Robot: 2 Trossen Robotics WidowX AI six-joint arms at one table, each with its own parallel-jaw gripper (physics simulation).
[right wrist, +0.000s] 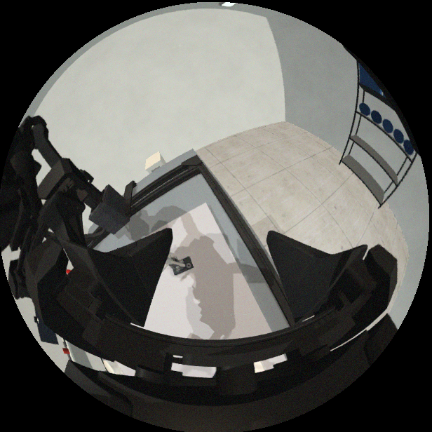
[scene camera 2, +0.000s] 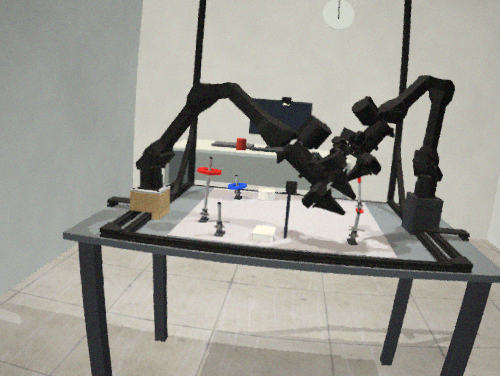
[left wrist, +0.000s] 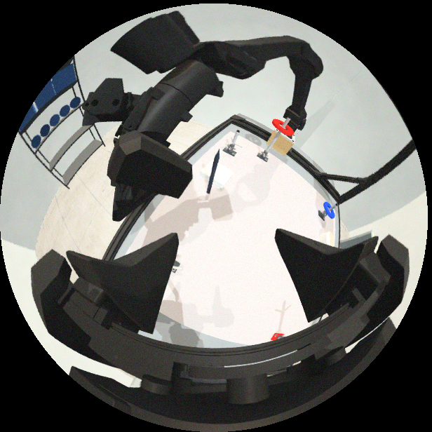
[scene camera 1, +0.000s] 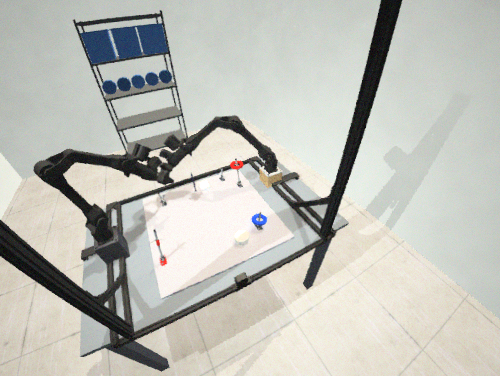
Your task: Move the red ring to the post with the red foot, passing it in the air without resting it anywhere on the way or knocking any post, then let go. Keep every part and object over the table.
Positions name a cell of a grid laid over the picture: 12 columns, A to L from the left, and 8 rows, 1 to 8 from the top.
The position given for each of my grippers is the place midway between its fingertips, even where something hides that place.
In view: my left gripper (scene camera 2: I4) and my right gripper (scene camera 2: I5).
My left gripper shows as well in the right wrist view (right wrist: C6) and in the left wrist view (left wrist: G5). My right gripper is seen too in the right wrist view (right wrist: G5) and in the left wrist view (left wrist: D4).
